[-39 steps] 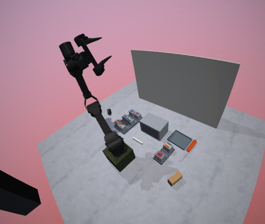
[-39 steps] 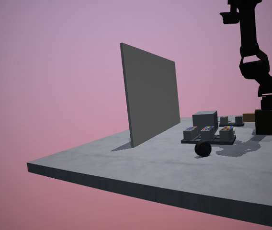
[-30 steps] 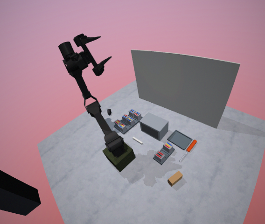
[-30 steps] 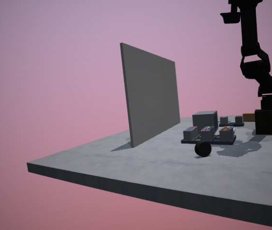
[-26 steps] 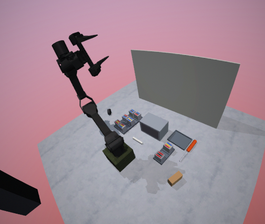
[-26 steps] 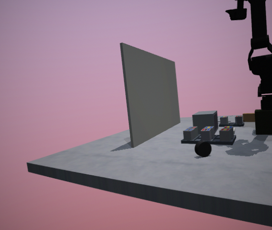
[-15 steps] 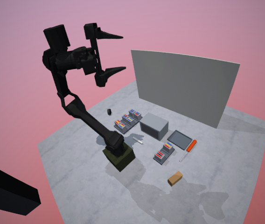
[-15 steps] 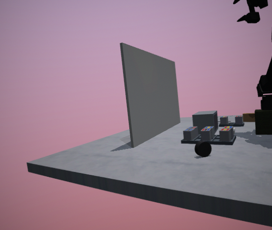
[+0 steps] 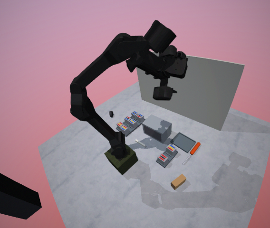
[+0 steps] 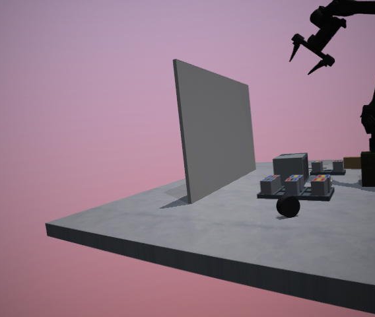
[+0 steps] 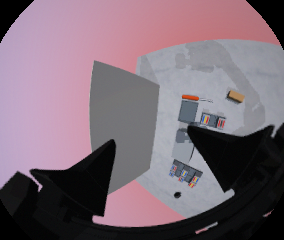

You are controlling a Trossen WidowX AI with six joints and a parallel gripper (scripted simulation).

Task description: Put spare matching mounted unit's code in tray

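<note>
Right now my gripper tip is 440 mm above the dark rack, 80 mm past it and 10 mm to the left of it. Also, from my gripper tip: flat grey tray: 440 mm below, 70 mm ahead, 30 mm to the right; grey wall panel: 270 mm ahead, 220 mm below, 170 mm to the left; mounted unit: 390 mm below, 160 mm to the left, 20 mm ahead.
</note>
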